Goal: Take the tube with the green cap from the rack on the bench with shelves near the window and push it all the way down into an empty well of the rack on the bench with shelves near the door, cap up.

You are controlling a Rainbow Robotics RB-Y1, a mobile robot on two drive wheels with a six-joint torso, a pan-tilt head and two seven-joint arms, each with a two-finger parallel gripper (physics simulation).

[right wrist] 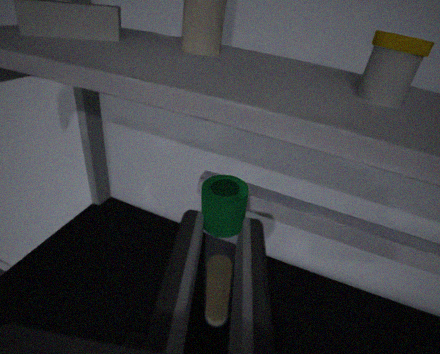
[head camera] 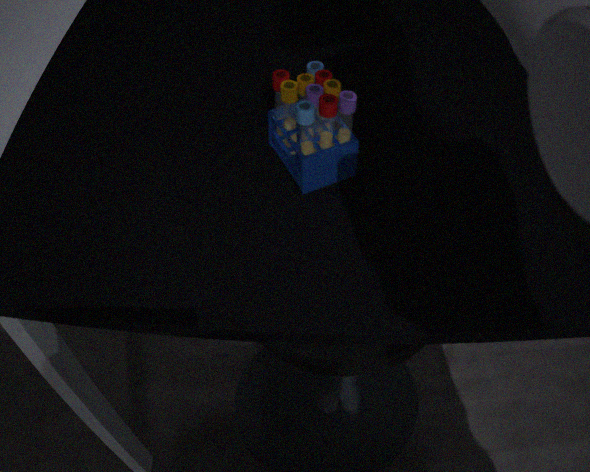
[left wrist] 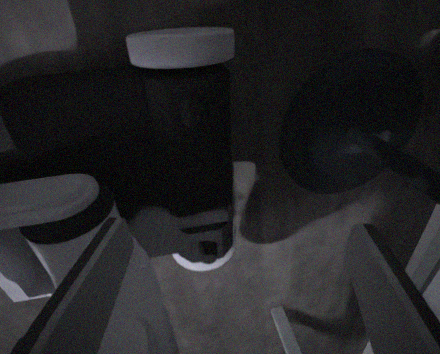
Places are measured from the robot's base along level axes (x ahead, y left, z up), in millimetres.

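Where they show: left gripper, between the fingertips: (left wrist: 235, 235); right gripper, between the fingertips: (right wrist: 221, 228).
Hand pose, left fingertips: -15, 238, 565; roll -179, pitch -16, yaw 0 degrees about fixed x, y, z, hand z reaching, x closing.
Observation:
Things, the pixels of their top centre, and the offset from my left fingertips, as dx, dy, dz. "pt": a spot on its surface instead. Level surfaces: height alone.
- green-capped tube, centre of its top: (right wrist: 237, 185) +610, -200, +800
- blue rack, centre of its top: (head camera: 312, 124) +467, -190, +407
- dark bench top, height of its surface: dz +350
- grey shelf, height of its surface: dz +807
- yellow-lidded container, a spot on its surface: (right wrist: 392, 72) pt +805, -271, +836
- beige cylinder, a spot on its surface: (right wrist: 203, 27) pt +844, -61, +839
- pale box, a spot on its surface: (right wrist: 69, 20) pt +786, +100, +827
- dark round stool, centre of its top: (head camera: 345, 277) +506, -246, +46
My right gripper (right wrist: 221, 228) is shut on the green-capped tube (right wrist: 224, 206), with the cap above the fingertips and the tan-filled end between the fingers. The right gripper does not show in the head view. My left gripper (left wrist: 235, 235) is open, with no object between its fingers. A blue rack (head camera: 327, 167) stands on the dark bench top (head camera: 200, 225) in the head view. It holds several upright tubes with red, yellow, light blue and purple caps. Some wells at its left side show no cap above them, but details there are dim.
In the right wrist view, a grey shelf (right wrist: 250, 82) runs above the bench, carrying a yellow-lidded container (right wrist: 392, 72), a beige cylinder (right wrist: 203, 27) and a pale box (right wrist: 69, 20). A shelf post (right wrist: 93, 147) stands at the left. A dark round stool (head camera: 325, 405) is below the bench's front edge.

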